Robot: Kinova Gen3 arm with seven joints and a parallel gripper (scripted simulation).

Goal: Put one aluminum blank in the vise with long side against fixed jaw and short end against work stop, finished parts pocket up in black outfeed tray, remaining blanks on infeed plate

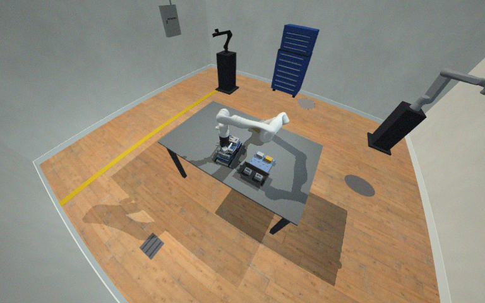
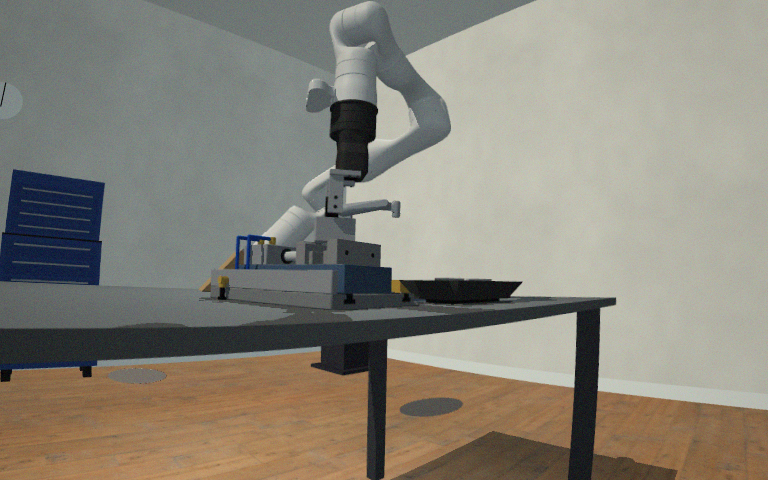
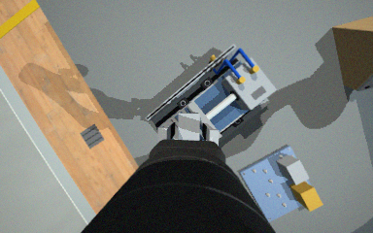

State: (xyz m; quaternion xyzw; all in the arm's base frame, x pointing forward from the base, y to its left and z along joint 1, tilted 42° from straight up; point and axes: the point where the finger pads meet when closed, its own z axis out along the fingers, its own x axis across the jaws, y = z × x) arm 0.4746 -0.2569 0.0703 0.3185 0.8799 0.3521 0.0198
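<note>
The gray blank is 40 mm below my hand. From my hand the other things lie so: yellow brass blank: 360 mm to the left, 170 mm behind, 130 mm below.
</note>
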